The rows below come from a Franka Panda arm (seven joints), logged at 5 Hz.
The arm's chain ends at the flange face. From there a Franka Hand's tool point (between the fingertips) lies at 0.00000 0.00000 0.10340 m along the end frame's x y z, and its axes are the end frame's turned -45 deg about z.
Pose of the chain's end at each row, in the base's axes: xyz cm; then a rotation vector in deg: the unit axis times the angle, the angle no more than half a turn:
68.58 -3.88 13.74 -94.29 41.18 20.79
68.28 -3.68 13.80 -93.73 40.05 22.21
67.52 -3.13 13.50 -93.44 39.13 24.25
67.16 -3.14 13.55 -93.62 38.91 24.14
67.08 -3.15 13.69 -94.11 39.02 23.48
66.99 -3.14 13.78 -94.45 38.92 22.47
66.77 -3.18 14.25 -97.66 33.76 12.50
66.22 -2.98 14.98 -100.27 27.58 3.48
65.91 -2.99 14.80 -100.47 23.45 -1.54
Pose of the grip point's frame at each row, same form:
70.18 6.10 11.58 -102.30 1.95 -11.57
69.66 6.38 11.83 -101.20 1.12 -10.42
68.60 6.99 11.67 -100.34 0.39 -8.57
68.22 6.98 11.70 -100.44 0.12 -8.65
68.20 6.94 11.74 -101.00 0.04 -9.18
68.20 6.93 11.77 -101.39 -0.19 -10.10
68.57 6.73 11.92 -103.59 -6.21 -19.61
68.46 6.80 12.48 -104.76 -13.09 -28.29
68.38 6.77 12.44 -103.99 -17.14 -33.43

